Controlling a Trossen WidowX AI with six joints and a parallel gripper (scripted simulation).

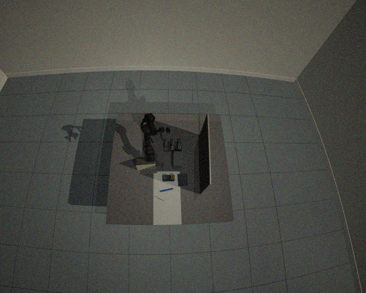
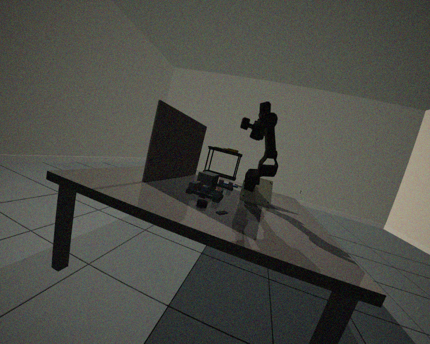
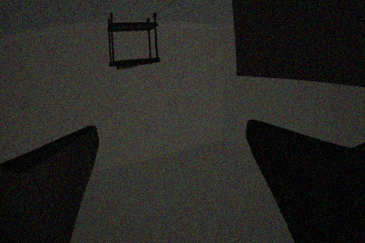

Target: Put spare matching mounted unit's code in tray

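Now: gripper tip 15 cm short of the dark boxy spare, 11 cm to the right of it and 40 cm above it. The rest, counted from my gripper tip: tall upright panel 45 cm ahead, 4 cm to the right, 22 cm below; blue pen 8 cm ahead, 34 cm to the right, 44 cm below; dark tray 25 cm ahead, 23 cm to the right, 44 cm below.
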